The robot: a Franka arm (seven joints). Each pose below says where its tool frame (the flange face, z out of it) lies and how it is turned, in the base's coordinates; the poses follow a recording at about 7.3 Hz.
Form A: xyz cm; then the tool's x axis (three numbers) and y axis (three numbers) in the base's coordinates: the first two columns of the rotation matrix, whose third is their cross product.
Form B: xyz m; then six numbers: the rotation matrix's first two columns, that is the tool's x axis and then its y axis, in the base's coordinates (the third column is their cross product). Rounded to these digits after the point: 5 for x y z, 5 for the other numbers.
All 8 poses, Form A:
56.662, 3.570, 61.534, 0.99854, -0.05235, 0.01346, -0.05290, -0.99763, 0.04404
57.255, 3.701, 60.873, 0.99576, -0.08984, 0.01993, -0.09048, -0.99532, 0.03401
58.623, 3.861, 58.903, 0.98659, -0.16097, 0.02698, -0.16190, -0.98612, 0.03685
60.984, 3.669, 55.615, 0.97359, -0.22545, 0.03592, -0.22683, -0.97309, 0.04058
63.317, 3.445, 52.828, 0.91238, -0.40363, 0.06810, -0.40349, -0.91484, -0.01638
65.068, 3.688, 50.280, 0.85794, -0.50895, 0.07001, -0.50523, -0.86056, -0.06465
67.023, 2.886, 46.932, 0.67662, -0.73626, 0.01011, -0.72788, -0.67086, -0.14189
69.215, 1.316, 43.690, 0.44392, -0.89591, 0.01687, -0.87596, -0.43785, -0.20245
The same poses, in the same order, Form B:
0.56662, 0.03570, 0.61534, 0.99854, -0.05235, 0.01346, -0.05290, -0.99763, 0.04404
0.57255, 0.03701, 0.60873, 0.99576, -0.08984, 0.01993, -0.09048, -0.99532, 0.03401
0.58623, 0.03861, 0.58903, 0.98659, -0.16097, 0.02698, -0.16190, -0.98612, 0.03685
0.60984, 0.03669, 0.55615, 0.97359, -0.22545, 0.03592, -0.22683, -0.97309, 0.04058
0.63317, 0.03445, 0.52828, 0.91238, -0.40363, 0.06810, -0.40349, -0.91484, -0.01638
0.65068, 0.03688, 0.50280, 0.85794, -0.50895, 0.07001, -0.50523, -0.86056, -0.06465
0.67023, 0.02886, 0.46932, 0.67662, -0.73626, 0.01011, -0.72788, -0.67086, -0.14189
0.69215, 0.01316, 0.43690, 0.44392, -0.89591, 0.01687, -0.87596, -0.43785, -0.20245

